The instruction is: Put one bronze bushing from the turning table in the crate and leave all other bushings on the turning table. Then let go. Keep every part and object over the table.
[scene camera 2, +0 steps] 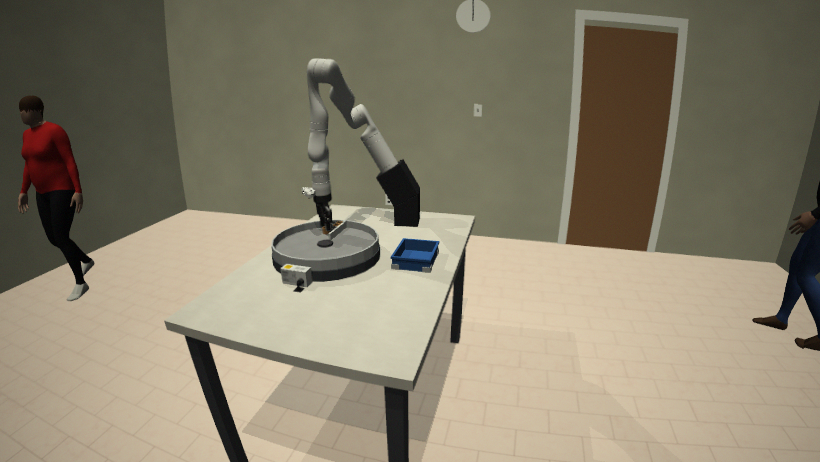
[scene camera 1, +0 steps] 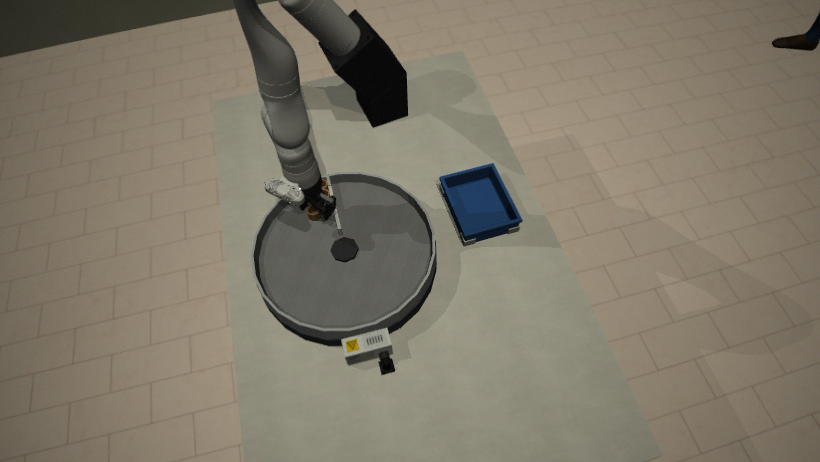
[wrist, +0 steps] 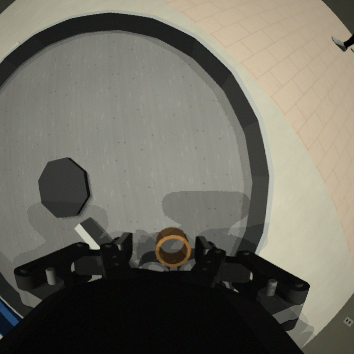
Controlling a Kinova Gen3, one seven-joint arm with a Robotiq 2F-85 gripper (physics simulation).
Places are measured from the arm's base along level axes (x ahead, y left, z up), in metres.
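Pixels of known places: gripper, fingertip midpoint: (scene camera 2: 325,228) (scene camera 1: 315,212) (wrist: 163,244); arm's base, origin of the base link: (scene camera 2: 389,167) (scene camera 1: 344,39).
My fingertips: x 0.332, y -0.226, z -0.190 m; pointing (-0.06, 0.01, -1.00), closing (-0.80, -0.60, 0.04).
For each thing: its top centre in the pictures, then the offset to it from my fingertips. "pt": a spot on its surface instead.
- turning table, middle of its top: (wrist: 60,187) (scene camera 1: 344,248) (scene camera 2: 325,242) dy +0.030, dx +0.113, dz -0.017 m
- bronze bushing, middle of its top: (wrist: 172,251) (scene camera 1: 313,209) dy -0.001, dx -0.010, dz +0.001 m
- bronze-coloured bushing, middle of its top: (scene camera 1: 321,184) dy +0.042, dx -0.075, dz +0.001 m
- blue crate, middle of its top: (scene camera 1: 479,197) (scene camera 2: 416,248) dy +0.388, dx +0.113, dz -0.028 m
- thin pale bar, surface spot: (wrist: 86,237) (scene camera 1: 338,224) pt dy +0.040, dx +0.057, dz +0.004 m
- dark hub, middle of its top: (wrist: 60,187) (scene camera 1: 344,248) (scene camera 2: 325,242) dy +0.030, dx +0.113, dz -0.017 m
- grey control box, surface spot: (scene camera 1: 367,346) (scene camera 2: 294,269) pt dy -0.009, dx +0.354, dz -0.019 m
The turning table (scene camera 1: 298,286) (scene camera 2: 356,243) (wrist: 130,110) is a grey round dish with a raised rim. My gripper (scene camera 1: 325,207) (scene camera 2: 325,222) (wrist: 163,244) is open, low over its far left part, pointing down. A bronze bushing (scene camera 1: 312,214) (wrist: 172,233) stands upright between the open fingers in the wrist view, with a gap on each side. Another bronze-coloured bushing (scene camera 1: 325,184) shows behind the gripper in scene camera 1. Grey round rims show beside the bronze one in the wrist view, partly hidden by the gripper. The blue crate (scene camera 1: 493,231) (scene camera 2: 413,264) stands right of the turning table, empty.
A thin pale bar (scene camera 1: 337,218) (wrist: 86,237) runs from near the dark hub (scene camera 1: 344,249) (scene camera 2: 324,243) (wrist: 64,187) to the rim, beside the gripper. A grey control box (scene camera 1: 367,346) (scene camera 2: 295,276) sits at the turning table's front. People stand away from the table.
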